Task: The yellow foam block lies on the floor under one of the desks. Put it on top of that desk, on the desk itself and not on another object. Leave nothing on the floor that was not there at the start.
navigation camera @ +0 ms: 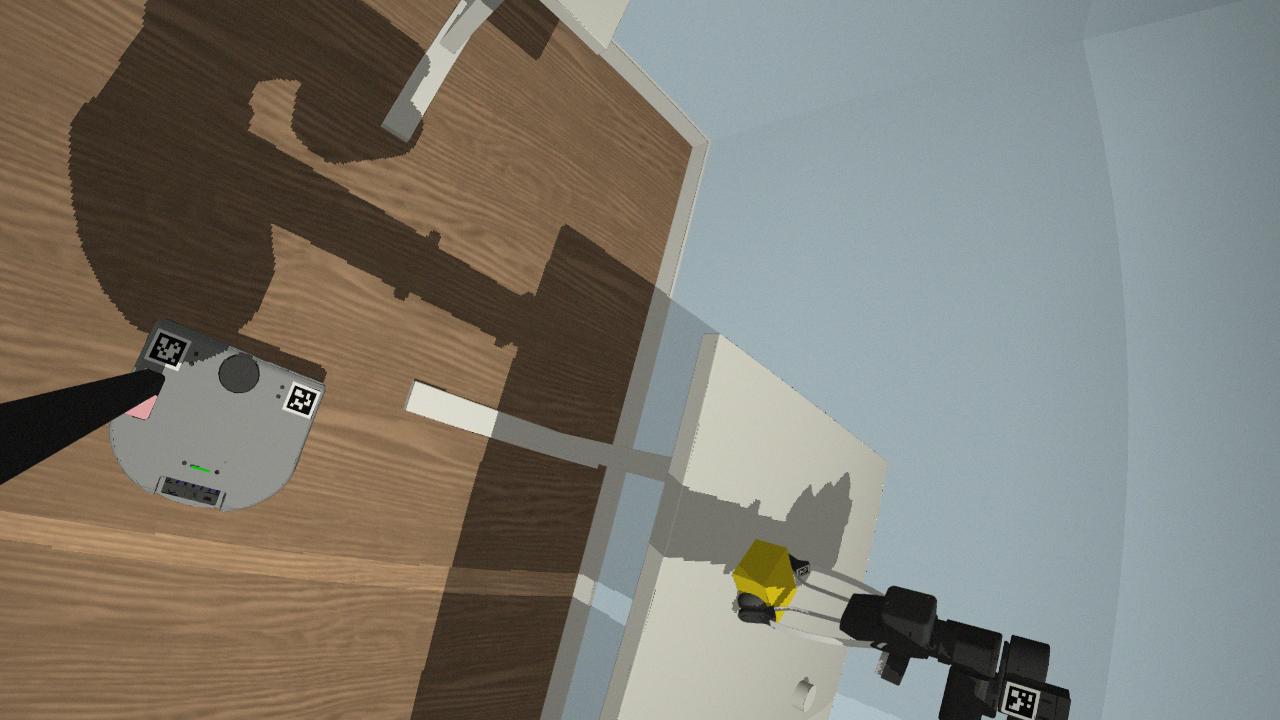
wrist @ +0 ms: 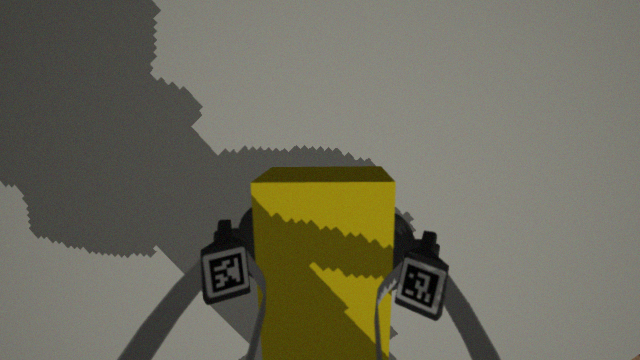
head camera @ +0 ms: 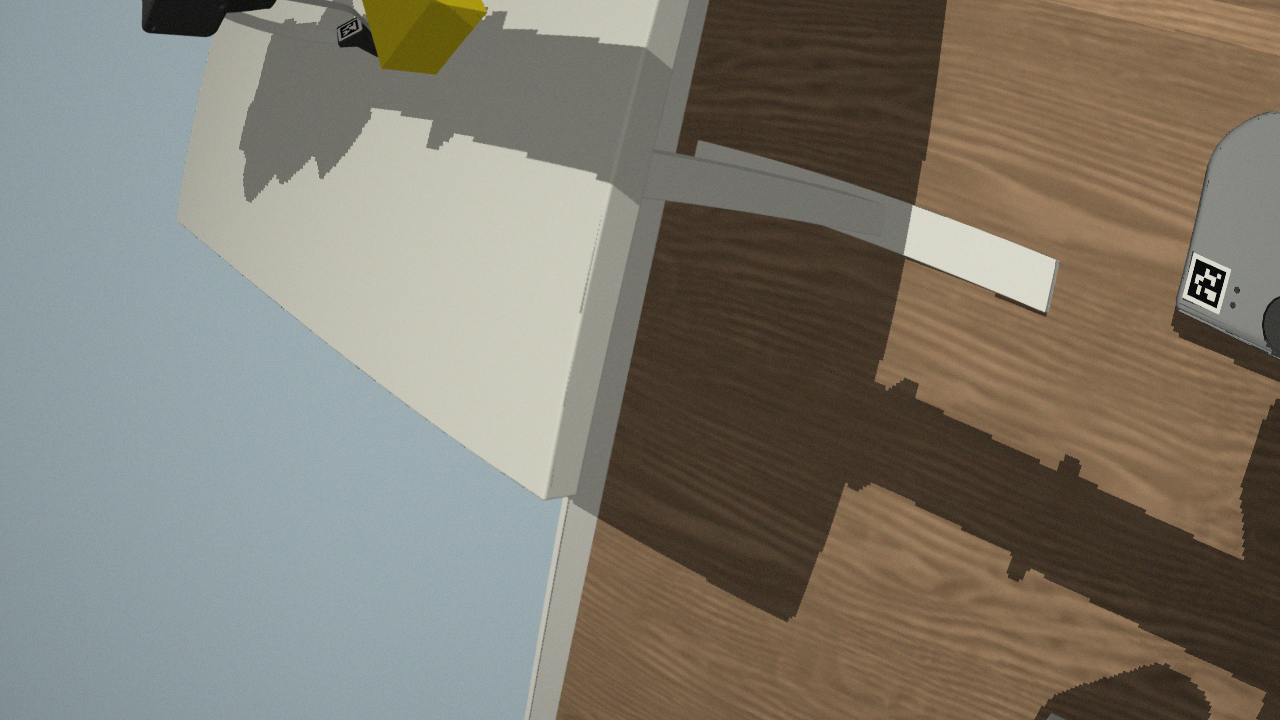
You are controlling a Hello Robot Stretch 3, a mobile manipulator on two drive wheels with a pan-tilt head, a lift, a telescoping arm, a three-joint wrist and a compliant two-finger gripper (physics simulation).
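Frame: origin at the robot's base, x right, y back, z down, level; centimetres.
Where they show: robot's base, origin of the base link: (navigation camera: 238, 372).
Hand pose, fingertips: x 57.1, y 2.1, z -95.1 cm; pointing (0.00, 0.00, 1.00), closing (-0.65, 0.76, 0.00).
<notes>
Things, the pixels of their centre, and the offset from my fingertips. "spot": a spot on its surface instead. Level surfaces: height alone.
- yellow foam block, body centre: (navigation camera: 766, 582) dz -2.3, dx -0.5, dy -0.4 cm
- white desk top, its level: dz +0.0 cm
- desk's white foot, surface spot: (head camera: 975, 255) (navigation camera: 456, 411) spot: dz +92.5, dx -3.5, dy -12.4 cm
- small white round object, body centre: (navigation camera: 804, 696) dz -1.2, dx +31.1, dy +20.9 cm
- desk's corner, surface spot: (navigation camera: 595, 13) spot: dz +23.0, dx -41.6, dy -73.6 cm
The yellow foam block (head camera: 429, 35) (navigation camera: 763, 573) (wrist: 322, 225) is between my fingers, with a finger against each side. My gripper (navigation camera: 775, 591) (wrist: 326, 232) is shut on it and holds it over the white desk top (head camera: 402, 295) (navigation camera: 760, 429) (wrist: 510, 125). In the head camera view the block is cut off by the top edge. A dark shadow falls on the desk near the block. The height of the block above the desk is hard to tell; it looks raised.
The desk's white foot (head camera: 975, 255) (navigation camera: 447, 409) reaches over the wooden floor towards my base (head camera: 1253, 214) (navigation camera: 223, 429). A small white round object (navigation camera: 803, 694) is on the desk. Another desk's corner (navigation camera: 595, 13) and foot (navigation camera: 401, 116) show at the top. Blue-grey walls (navigation camera: 939, 268) stand behind.
</notes>
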